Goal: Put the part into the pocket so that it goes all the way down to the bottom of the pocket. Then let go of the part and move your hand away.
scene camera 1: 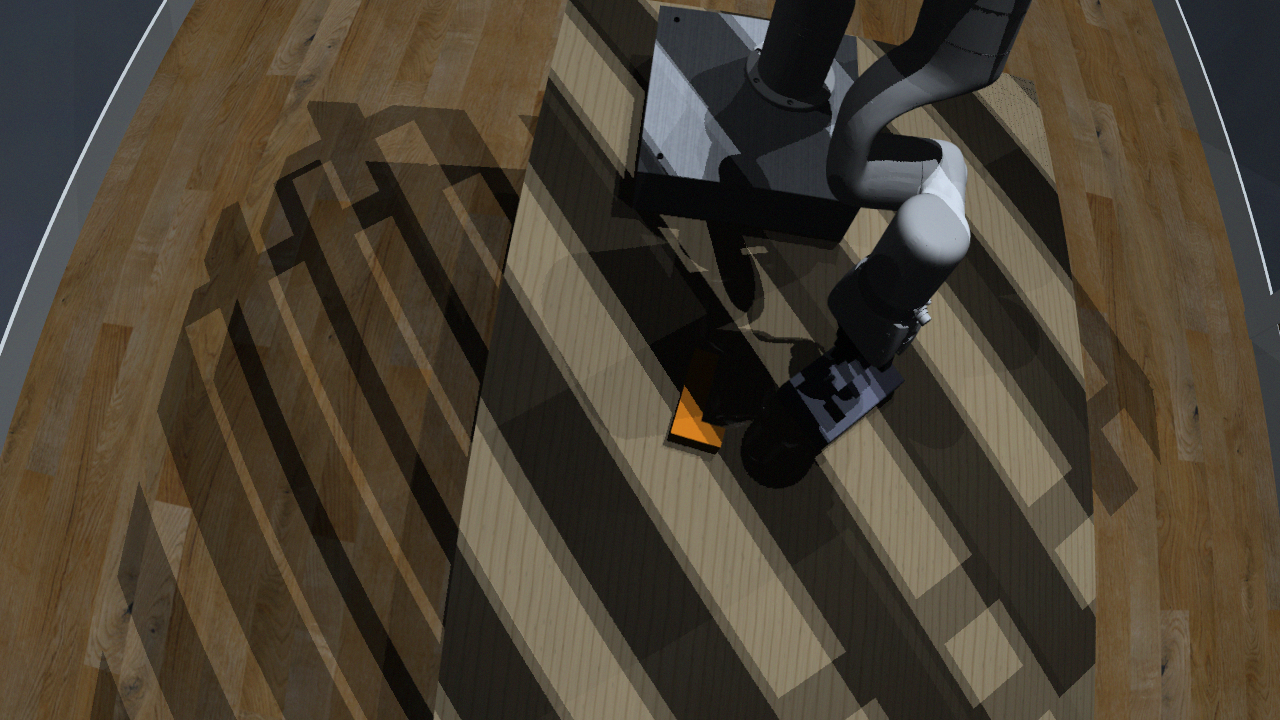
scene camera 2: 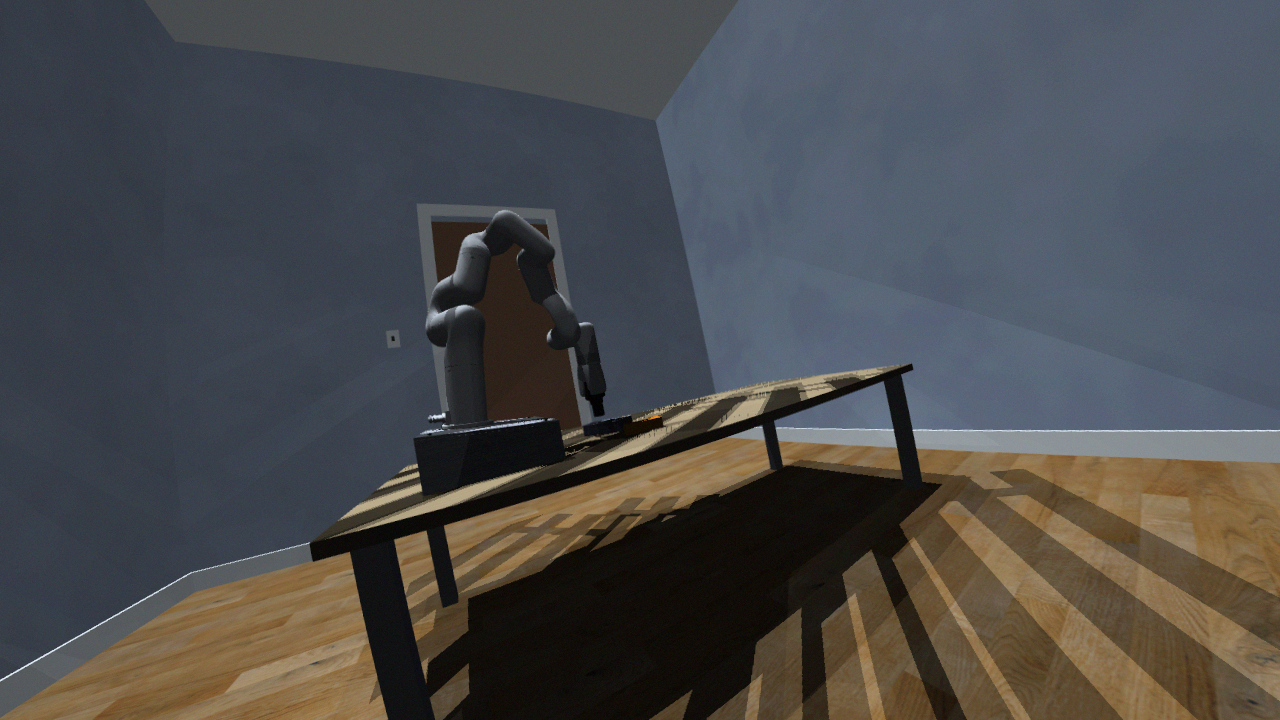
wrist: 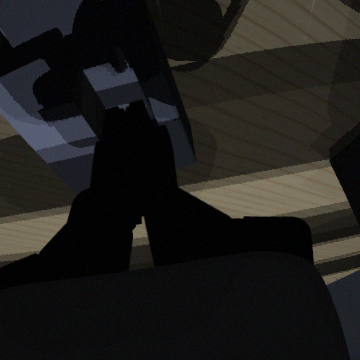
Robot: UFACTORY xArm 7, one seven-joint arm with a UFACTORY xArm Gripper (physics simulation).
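Seen in the pictures: gripper, fingertip midpoint: (scene camera 1: 842,354) (scene camera 2: 599,416) (wrist: 134,127); arm's base, origin of the base link: (scene camera 1: 789,75) (scene camera 2: 468,426).
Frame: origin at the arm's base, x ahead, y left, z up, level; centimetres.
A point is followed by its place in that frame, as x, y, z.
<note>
The orange part (scene camera 1: 693,422) @(48.6, -7.7, -8.0) (scene camera 2: 656,420) @(48.5, -9.9, -8.7) lies on the table to the left of the block in the first scene view, partly in dark shadow, so its full outline is hard to read. The blue-grey block with the pocket (scene camera 1: 881,386) @(40.9, 15.2, -7.4) (scene camera 2: 608,426) @(39.4, 5.6, -8.9) (wrist: 184,150) @(34.3, 11.5, -7.4) sits on the table, crossed by shadows; the pocket's outline is hard to make out. My gripper (scene camera 1: 843,354) @(38.4, 9.2, -5.3) (scene camera 2: 598,412) @(38.4, 9.2, -5.3) (wrist: 134,127) @(38.4, 9.2, -5.3) is shut with nothing between its fingers. Its tips are low at the block, in front of it in the wrist view; whether they touch it I cannot tell. The part does not show in the wrist view.
The robot's base plate (scene camera 1: 689,116) @(9.9, -13.0, -1.1) (scene camera 2: 492,452) @(4.4, -18.9, -5.8) stands at the back of the table (scene camera 1: 617,501) @(58.5, -15.0, -11.0) (scene camera 2: 841,385) @(108.9, -28.6, -11.0) in the first scene view. Striped shadows cross the table, and a dark shadow lies between the part and the block.
</note>
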